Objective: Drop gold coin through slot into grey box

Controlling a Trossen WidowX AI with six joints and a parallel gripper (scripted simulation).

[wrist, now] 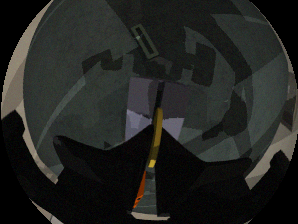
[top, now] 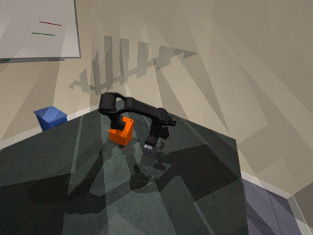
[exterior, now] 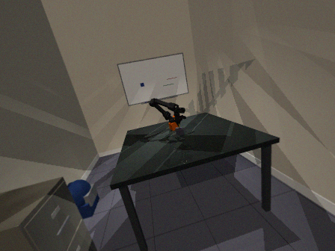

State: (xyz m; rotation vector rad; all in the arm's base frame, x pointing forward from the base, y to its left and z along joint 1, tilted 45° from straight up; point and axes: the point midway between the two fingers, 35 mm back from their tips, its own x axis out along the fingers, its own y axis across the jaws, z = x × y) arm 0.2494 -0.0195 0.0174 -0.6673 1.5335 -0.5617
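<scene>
Right now the gold coin is 10 mm above my gripper tip.
</scene>
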